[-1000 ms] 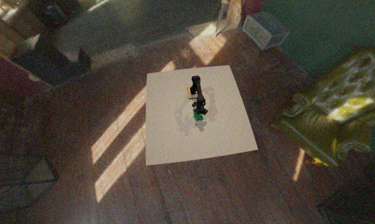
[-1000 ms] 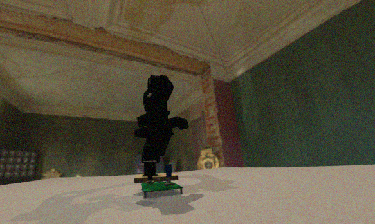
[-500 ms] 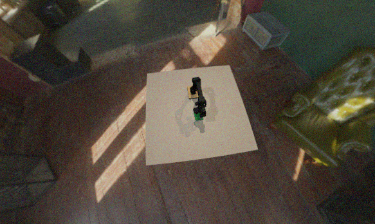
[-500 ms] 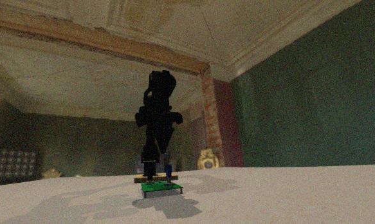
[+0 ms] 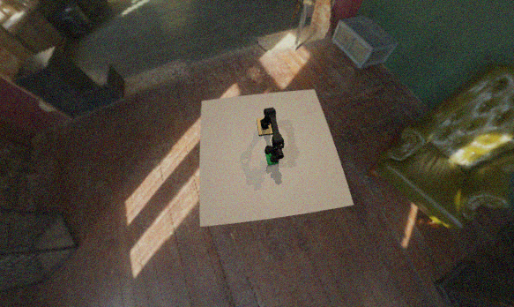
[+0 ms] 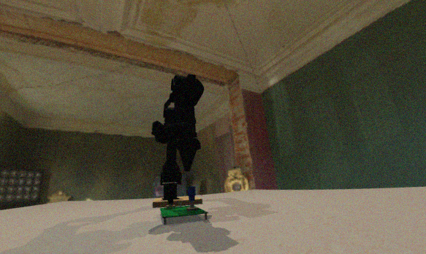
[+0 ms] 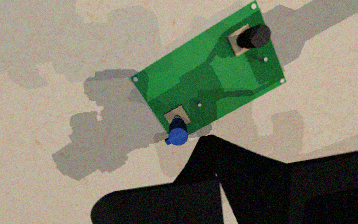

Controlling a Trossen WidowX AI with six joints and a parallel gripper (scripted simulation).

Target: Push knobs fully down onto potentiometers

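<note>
The blue knob lies 5 cm below my gripper tip and 3 cm ahead of it. From my gripper tip the other things lie so: black knob 8 cm behind, 7 cm below, 3 cm to the right; potentiometer 7 cm below, 2 cm ahead.
</note>
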